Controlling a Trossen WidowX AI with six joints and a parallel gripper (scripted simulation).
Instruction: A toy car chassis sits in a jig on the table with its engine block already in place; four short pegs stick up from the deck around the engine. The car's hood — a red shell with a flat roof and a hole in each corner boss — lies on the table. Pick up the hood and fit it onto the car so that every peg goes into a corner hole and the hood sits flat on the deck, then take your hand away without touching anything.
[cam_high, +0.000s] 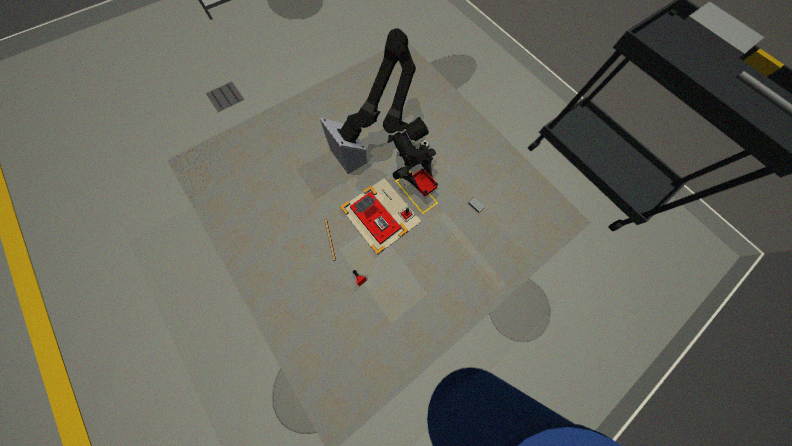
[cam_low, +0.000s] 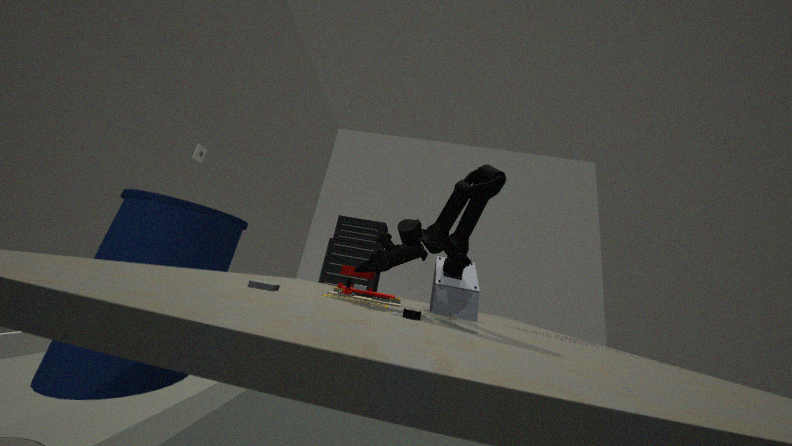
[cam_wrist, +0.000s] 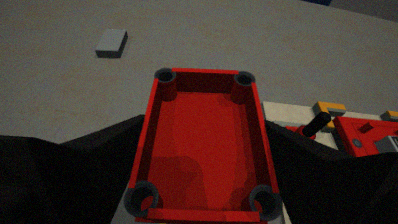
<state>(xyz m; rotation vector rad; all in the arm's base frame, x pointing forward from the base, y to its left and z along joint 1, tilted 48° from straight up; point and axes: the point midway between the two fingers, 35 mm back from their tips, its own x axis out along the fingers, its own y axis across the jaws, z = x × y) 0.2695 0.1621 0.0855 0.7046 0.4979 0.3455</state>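
The red hood lies 1 cm behind my gripper tip and 1 cm below it. Also, from my gripper tip: grey engine block: 4 cm ahead, 22 cm to the right, 6 cm below; then thin orange rod: 2 cm behind, 43 cm to the right, 8 cm below.
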